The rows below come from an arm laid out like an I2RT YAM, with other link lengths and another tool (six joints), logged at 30 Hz.
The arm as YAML. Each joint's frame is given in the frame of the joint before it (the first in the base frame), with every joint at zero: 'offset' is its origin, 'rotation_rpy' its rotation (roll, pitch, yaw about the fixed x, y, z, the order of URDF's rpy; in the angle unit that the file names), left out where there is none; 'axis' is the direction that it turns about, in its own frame. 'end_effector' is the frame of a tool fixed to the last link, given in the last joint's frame.
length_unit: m
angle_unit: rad
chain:
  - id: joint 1
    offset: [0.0, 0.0, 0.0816]
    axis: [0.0, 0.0, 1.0]
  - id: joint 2
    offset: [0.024, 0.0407, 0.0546]
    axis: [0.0, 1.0, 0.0]
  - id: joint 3
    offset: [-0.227, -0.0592, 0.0]
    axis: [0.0, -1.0, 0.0]
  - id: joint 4
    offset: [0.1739, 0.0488, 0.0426]
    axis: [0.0, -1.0, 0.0]
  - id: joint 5
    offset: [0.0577, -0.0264, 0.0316]
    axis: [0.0, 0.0, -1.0]
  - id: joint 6
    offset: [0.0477, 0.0, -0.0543]
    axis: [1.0, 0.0, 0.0]
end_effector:
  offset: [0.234, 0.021, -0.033]
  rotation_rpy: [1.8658, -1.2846, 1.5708]
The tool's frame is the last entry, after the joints.
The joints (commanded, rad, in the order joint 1, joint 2, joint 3, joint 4, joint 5, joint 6), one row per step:
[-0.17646 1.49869 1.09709 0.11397 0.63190 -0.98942]
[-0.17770 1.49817 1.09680 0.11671 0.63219 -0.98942]
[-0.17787 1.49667 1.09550 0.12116 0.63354 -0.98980]
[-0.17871 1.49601 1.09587 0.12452 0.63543 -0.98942]
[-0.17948 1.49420 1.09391 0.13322 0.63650 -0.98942]
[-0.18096 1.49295 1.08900 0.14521 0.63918 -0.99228]
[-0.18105 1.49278 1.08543 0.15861 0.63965 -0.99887]
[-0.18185 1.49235 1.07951 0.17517 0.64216 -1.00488]
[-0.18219 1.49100 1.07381 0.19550 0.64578 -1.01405]
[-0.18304 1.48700 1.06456 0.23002 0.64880 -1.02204]
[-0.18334 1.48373 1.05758 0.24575 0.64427 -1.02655]
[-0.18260 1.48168 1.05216 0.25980 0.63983 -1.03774]
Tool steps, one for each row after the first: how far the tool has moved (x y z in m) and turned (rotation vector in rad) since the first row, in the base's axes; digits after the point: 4 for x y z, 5 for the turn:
[-0.0001 -0.0006 0.0008 -0.00060 -0.00291 -0.00152]
[-0.0001 -0.0010 0.0020 -0.00204 -0.00715 -0.00290]
[-0.0003 -0.0017 0.0034 -0.00309 -0.01165 -0.00564]
[0.0000 -0.0023 0.0055 -0.00488 -0.02001 -0.00744]
[-0.0004 -0.0036 0.0071 -0.00895 -0.02602 -0.01089]
[0.0005 -0.0041 0.0092 -0.01515 -0.03108 -0.01005]
[0.0007 -0.0052 0.0112 -0.02170 -0.03750 -0.01207]
[0.0011 -0.0065 0.0148 -0.03141 -0.04639 -0.01418]
[0.0022 -0.0080 0.0215 -0.04249 -0.06923 -0.01677]
[0.0034 -0.0075 0.0238 -0.04660 -0.07802 -0.01199]
[0.0049 -0.0067 0.0260 -0.05496 -0.08068 -0.00504]

